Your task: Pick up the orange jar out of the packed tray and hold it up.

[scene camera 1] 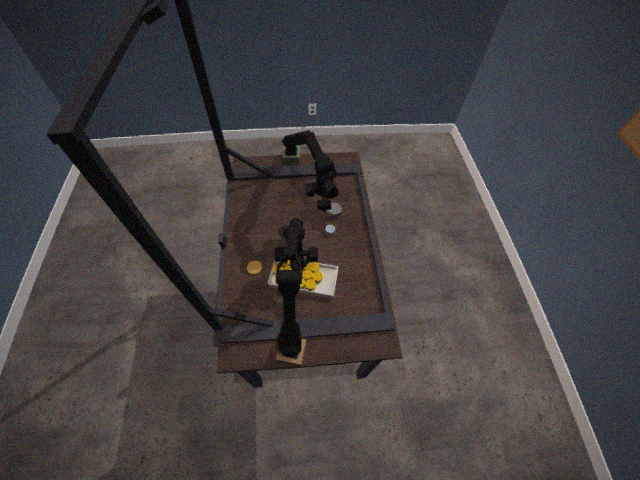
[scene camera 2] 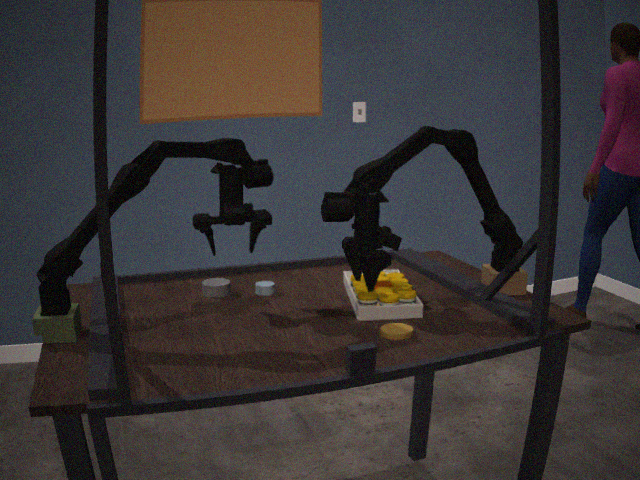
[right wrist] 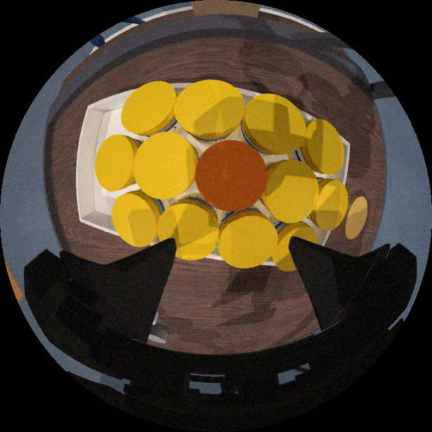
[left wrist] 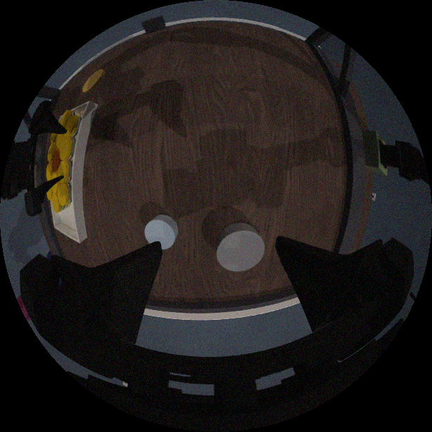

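Seen in the pictures: left gripper, fingertip midpoint: [scene camera 2: 232, 254]; right gripper, fingertip midpoint: [scene camera 2: 363, 286]; left arm's base, origin of the base link: [scene camera 1: 291, 151] [scene camera 2: 55, 310]; right arm's base, origin of the base link: [scene camera 1: 291, 349].
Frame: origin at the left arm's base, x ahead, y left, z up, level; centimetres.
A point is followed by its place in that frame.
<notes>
The orange jar [scene camera 2: 383, 284] @[y 6.5, x 77.7, z -1.0 cm] [left wrist: 56, 160] [right wrist: 231, 175] stands in the white tray [scene camera 1: 329, 279] @[y 21.9, x 78.9, z -5.4 cm] [scene camera 2: 390, 311] @[y -4.8, x 75.4, z -3.8 cm] [left wrist: 82, 175] [right wrist: 86, 175], packed around by yellow-lidded jars [scene camera 2: 368, 297] @[y -1.1, x 71.4, z -1.2 cm] [right wrist: 165, 165]. My right gripper [scene camera 1: 296, 255] @[y 6.7, x 72.9, z -1.0 cm] [scene camera 2: 364, 284] @[y 6.7, x 72.9, z -1.0 cm] [left wrist: 63, 153] [right wrist: 235, 244] is open and empty, pointing down low over the packed part of the tray; its arm hides the orange jar in scene camera 1. In the right wrist view the orange lid lies above the fingertips. My left gripper [scene camera 1: 316, 197] @[y 18.4, x 43.4, z 5.9 cm] [scene camera 2: 232, 253] @[y 18.4, x 43.4, z 5.9 cm] [left wrist: 219, 245] is open and empty, high above the table and away from the tray.
A grey round object [scene camera 1: 334, 209] @[y 24.7, x 40.0, z -2.8 cm] [scene camera 2: 216, 287] @[y 21.1, x 39.1, z -3.1 cm] [left wrist: 240, 251] and a smaller light blue one [scene camera 1: 330, 228] @[y 22.5, x 51.7, z -3.3 cm] [scene camera 2: 264, 288] @[y 20.1, x 51.2, z -3.9 cm] [left wrist: 161, 232] stand below the left gripper. A flat yellowish disc [scene camera 1: 254, 267] @[y -13.3, x 73.9, z -4.5 cm] [scene camera 2: 396, 330] @[y -14.5, x 73.3, z -4.5 cm] [left wrist: 93, 80] [right wrist: 357, 217] lies beside the tray. One tray end holds no jars.
</notes>
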